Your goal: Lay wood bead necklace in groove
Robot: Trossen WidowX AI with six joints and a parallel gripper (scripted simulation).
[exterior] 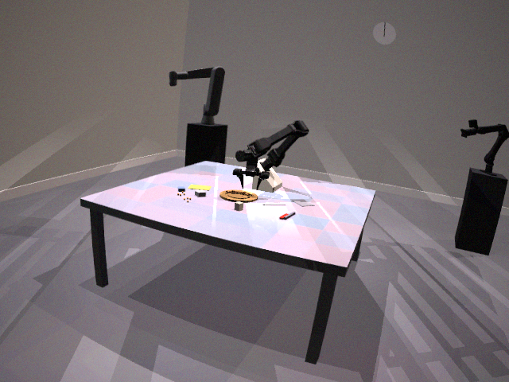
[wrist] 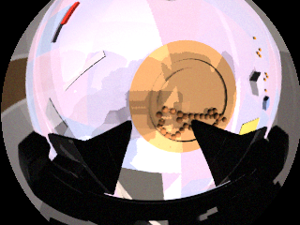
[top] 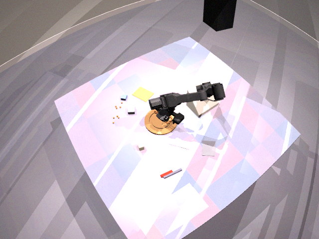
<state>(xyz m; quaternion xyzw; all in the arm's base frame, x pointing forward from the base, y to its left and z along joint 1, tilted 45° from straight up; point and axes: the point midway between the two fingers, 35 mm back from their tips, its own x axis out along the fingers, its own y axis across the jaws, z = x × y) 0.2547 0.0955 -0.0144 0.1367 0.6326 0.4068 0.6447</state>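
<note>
Right now the round bead board is 50 mm to the right of my gripper tip, 40 mm below it and 30 mm ahead of it. Round my gripper tip: cream cube 220 mm ahead, 70 mm to the left, 30 mm below; white block 200 mm to the right, 160 mm ahead, 30 mm below; thin rod 160 mm to the left, 40 mm below, 20 mm ahead.
</note>
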